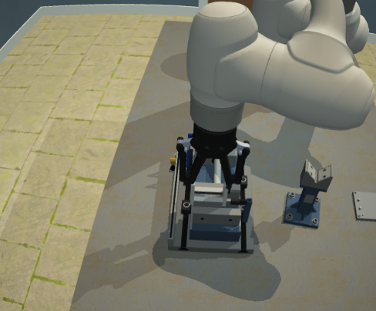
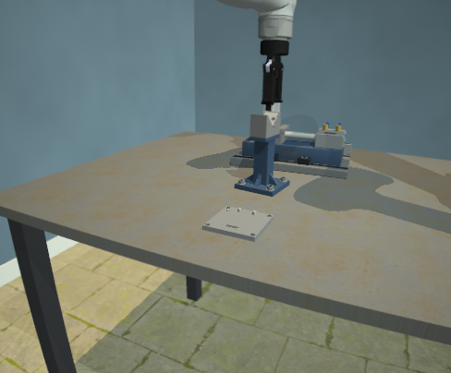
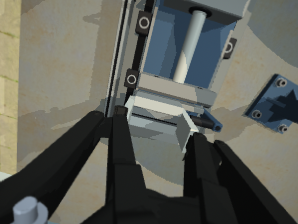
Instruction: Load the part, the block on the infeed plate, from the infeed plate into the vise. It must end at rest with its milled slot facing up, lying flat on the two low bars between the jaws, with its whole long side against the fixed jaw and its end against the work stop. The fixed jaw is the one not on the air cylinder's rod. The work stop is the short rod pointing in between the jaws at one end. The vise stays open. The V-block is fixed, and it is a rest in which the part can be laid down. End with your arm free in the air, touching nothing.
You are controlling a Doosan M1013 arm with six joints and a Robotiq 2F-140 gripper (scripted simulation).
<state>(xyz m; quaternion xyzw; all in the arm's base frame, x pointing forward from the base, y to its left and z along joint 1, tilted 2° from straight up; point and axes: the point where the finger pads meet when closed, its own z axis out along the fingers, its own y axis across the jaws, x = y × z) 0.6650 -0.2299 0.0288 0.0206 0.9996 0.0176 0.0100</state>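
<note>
The part lies 2 cm below my hand. Round my hand: work stop: 7 cm to the left, 3 cm below; then moving jaw: 4 cm below, 3 cm behind, 2 cm to the left; then fixed jaw: 4 cm below, 3 cm ahead, 2 cm to the left.
</note>
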